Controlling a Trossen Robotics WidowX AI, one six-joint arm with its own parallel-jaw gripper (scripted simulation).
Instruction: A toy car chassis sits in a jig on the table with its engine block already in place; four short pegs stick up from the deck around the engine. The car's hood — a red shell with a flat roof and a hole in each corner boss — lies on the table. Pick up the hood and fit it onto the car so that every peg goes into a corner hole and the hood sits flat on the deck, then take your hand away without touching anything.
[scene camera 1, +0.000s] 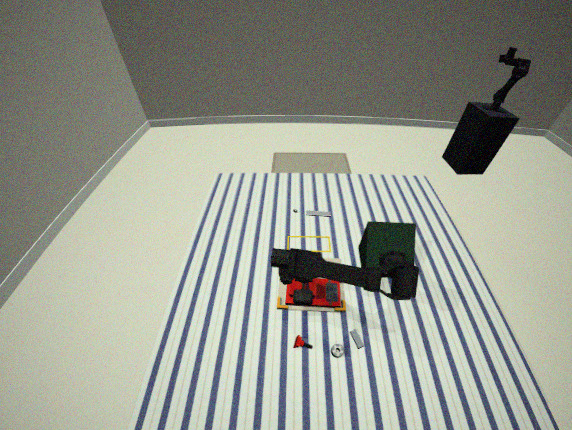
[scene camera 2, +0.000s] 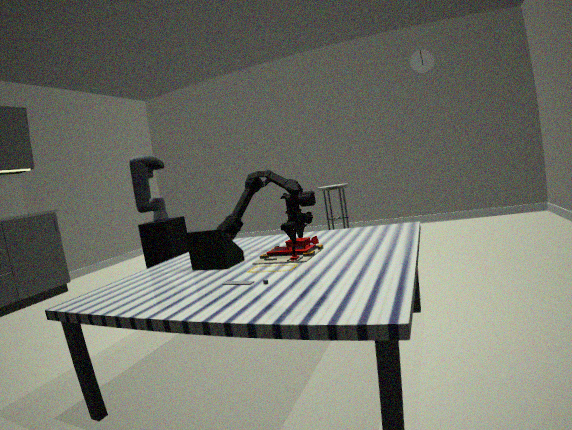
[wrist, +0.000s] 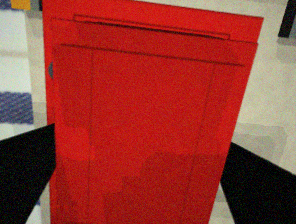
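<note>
Red hood (wrist: 144, 118), held by my gripper (wrist: 142, 141).
</note>
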